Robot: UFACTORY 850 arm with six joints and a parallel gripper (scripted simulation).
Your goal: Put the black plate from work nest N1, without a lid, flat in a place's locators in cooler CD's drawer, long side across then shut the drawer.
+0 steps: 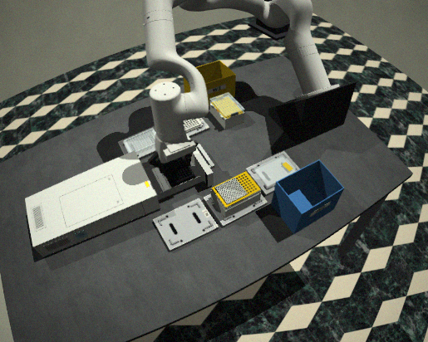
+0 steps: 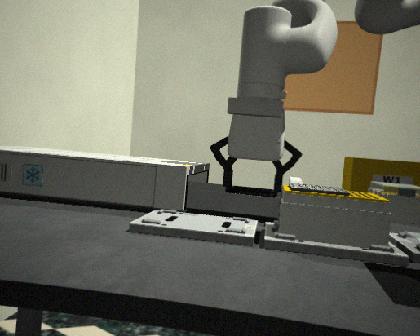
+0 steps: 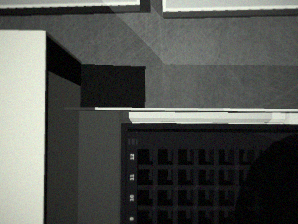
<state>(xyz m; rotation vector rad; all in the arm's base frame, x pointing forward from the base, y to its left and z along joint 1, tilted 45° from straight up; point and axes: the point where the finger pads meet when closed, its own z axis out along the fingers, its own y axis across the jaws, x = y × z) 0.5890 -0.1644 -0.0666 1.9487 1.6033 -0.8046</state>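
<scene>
The black plate is 1 cm below my hand. Round my hand: white cooler CD: 18 cm ahead, 2 cm to the right, 1 cm below; blue bin: 26 cm behind, 35 cm to the left, 1 cm below; yellow-topped tip box: 10 cm behind, 20 cm to the left.
</scene>
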